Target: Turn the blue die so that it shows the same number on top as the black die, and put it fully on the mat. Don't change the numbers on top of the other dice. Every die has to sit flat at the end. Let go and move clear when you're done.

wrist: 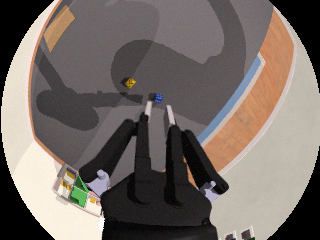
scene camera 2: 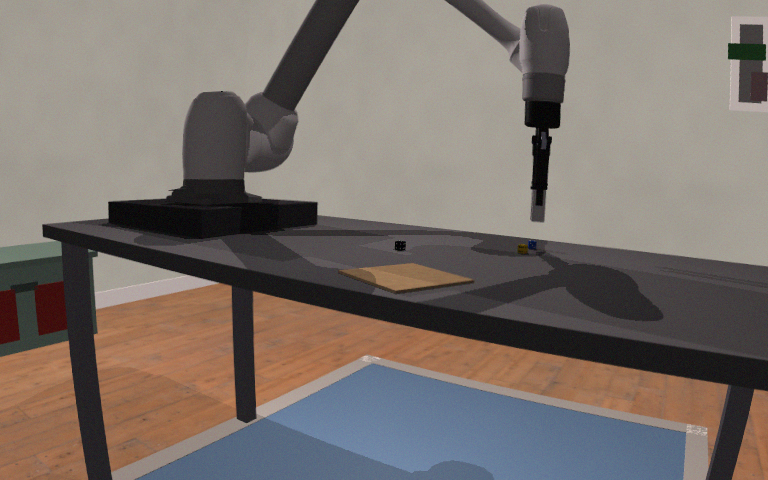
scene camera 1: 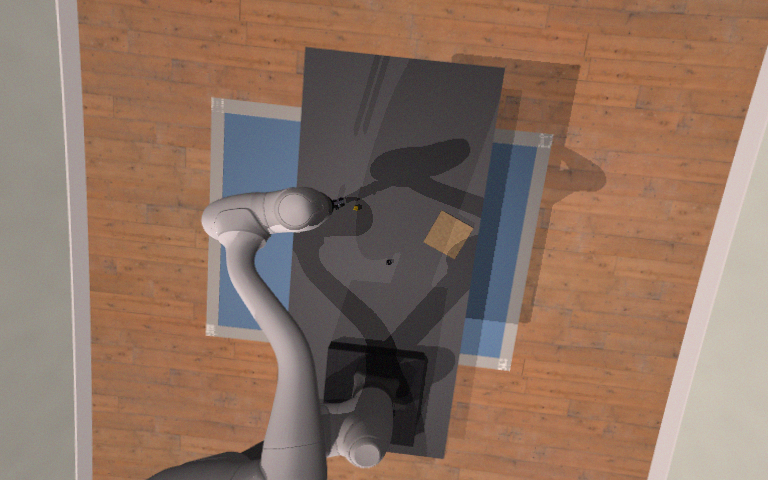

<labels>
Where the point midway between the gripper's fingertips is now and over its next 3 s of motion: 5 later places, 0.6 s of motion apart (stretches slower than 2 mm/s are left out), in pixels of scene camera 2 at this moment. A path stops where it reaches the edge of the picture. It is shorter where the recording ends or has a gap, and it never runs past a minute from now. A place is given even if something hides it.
My gripper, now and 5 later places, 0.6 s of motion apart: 536, 220; 536, 231; 535, 237; 535, 243; 534, 246; 537, 215
</labels>
